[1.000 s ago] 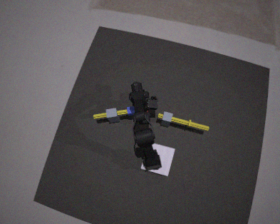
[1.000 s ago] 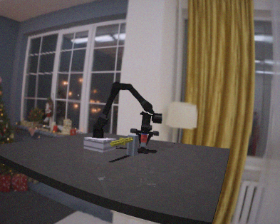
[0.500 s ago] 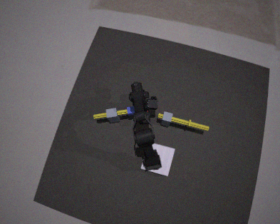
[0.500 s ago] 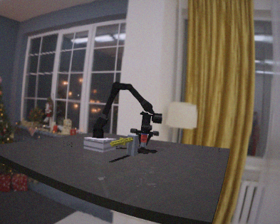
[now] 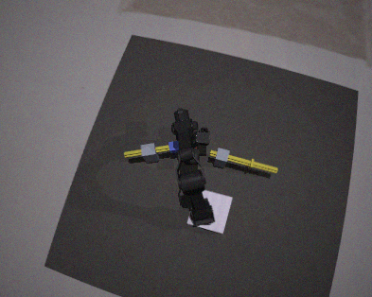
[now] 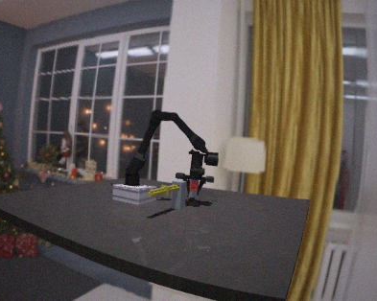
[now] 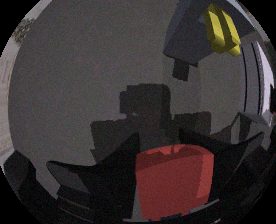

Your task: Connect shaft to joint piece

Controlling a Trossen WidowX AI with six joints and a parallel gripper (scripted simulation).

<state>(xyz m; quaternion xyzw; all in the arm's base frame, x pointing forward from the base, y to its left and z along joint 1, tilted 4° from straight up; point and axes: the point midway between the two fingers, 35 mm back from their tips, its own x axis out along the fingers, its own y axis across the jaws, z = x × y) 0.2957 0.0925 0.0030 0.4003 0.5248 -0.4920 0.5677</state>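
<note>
Now: the red joint piece 2 cm to the left of my gripper tip and 4 cm above it.
</note>
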